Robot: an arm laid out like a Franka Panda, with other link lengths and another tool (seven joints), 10 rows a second.
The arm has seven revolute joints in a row. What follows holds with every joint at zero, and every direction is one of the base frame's. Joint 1 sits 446.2 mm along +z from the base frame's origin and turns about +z. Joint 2 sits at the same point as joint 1 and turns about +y. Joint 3 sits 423.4 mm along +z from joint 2 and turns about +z. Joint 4 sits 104 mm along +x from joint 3 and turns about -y. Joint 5 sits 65.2 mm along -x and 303.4 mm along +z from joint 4 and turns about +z. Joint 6 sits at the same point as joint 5 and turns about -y. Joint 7 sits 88.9 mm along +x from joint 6 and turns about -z. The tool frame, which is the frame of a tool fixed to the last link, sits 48 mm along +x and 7 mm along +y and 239.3 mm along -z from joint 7; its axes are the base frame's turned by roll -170, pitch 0 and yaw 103.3 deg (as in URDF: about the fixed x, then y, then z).
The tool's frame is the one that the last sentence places.
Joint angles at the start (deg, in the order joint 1, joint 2, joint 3, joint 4, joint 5, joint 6, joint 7):
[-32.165, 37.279, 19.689, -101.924, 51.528, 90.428, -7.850]
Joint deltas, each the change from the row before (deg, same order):
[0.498, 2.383, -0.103, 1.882, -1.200, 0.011, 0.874]
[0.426, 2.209, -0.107, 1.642, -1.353, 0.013, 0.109]
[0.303, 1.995, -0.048, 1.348, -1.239, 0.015, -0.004]
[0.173, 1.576, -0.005, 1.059, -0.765, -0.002, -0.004]
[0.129, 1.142, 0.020, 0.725, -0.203, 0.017, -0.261]
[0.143, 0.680, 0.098, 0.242, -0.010, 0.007, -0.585]
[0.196, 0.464, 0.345, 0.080, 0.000, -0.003, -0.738]
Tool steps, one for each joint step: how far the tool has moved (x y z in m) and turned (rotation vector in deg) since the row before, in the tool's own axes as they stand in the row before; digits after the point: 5 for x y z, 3 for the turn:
[-0.01318, 0.01248, 0.00030, 0.807, -0.323, 1.064]
[-0.01357, 0.01110, 0.00082, 0.836, -0.606, 0.432]
[-0.01318, 0.00950, 0.00136, 0.802, -0.499, 0.375]
[-0.00978, 0.00758, 0.00085, 0.541, -0.157, 0.257]
[-0.00565, 0.00596, 0.00095, 0.297, 0.175, -0.107]
[-0.00267, 0.00341, 0.00291, 0.377, 0.174, -0.446]
[0.00035, 0.00244, 0.00543, 0.593, 0.073, -0.795]

